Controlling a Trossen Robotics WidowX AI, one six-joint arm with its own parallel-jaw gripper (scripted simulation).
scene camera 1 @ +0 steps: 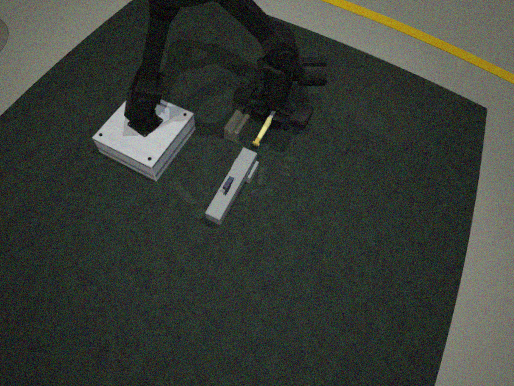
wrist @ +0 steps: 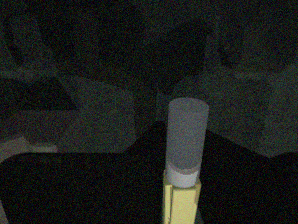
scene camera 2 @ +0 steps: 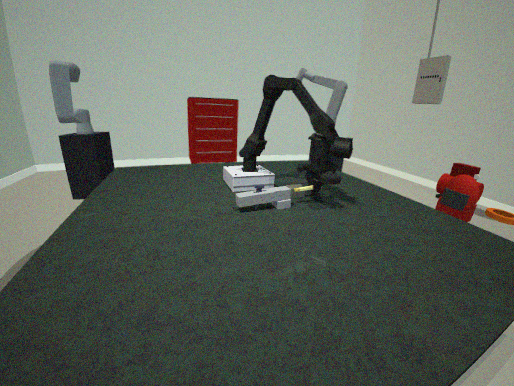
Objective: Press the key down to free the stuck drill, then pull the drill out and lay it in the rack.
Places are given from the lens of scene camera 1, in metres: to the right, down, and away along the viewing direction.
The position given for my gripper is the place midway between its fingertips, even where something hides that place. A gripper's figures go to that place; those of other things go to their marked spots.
my gripper (scene camera 1: pixel 269 126): 0.03, -0.17, 0.89
grey housing (scene camera 1: pixel 245 166): -0.03, -0.06, 0.78
